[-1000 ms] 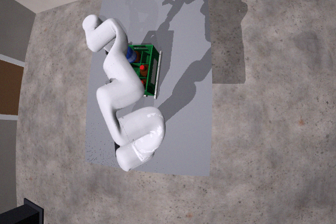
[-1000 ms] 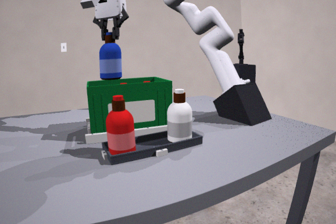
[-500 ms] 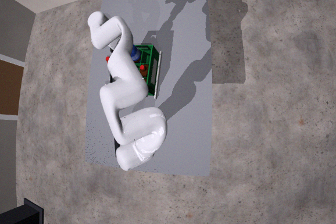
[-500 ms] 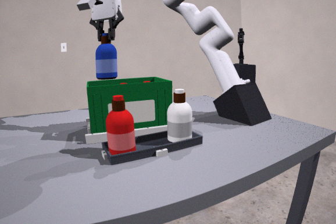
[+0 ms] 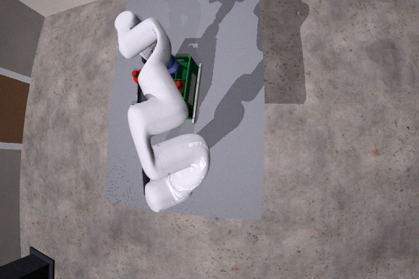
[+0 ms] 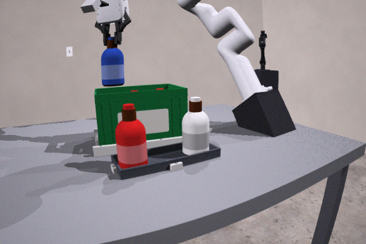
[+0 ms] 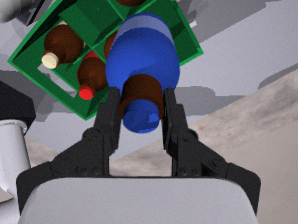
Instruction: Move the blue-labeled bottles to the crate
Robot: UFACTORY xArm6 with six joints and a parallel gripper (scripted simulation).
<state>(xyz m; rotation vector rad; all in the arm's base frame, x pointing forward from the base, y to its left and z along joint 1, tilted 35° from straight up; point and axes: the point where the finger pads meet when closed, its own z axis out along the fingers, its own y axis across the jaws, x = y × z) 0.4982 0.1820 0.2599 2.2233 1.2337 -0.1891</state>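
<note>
My hand is 70 mm above the blue-labeled bottle. From my hand the other things lie so: red bottle 30 mm behind, 220 mm to the left, 250 mm below; white bottle 200 mm behind, 190 mm to the left, 250 mm below; green crate 70 mm behind, 20 mm to the left, 250 mm below.
</note>
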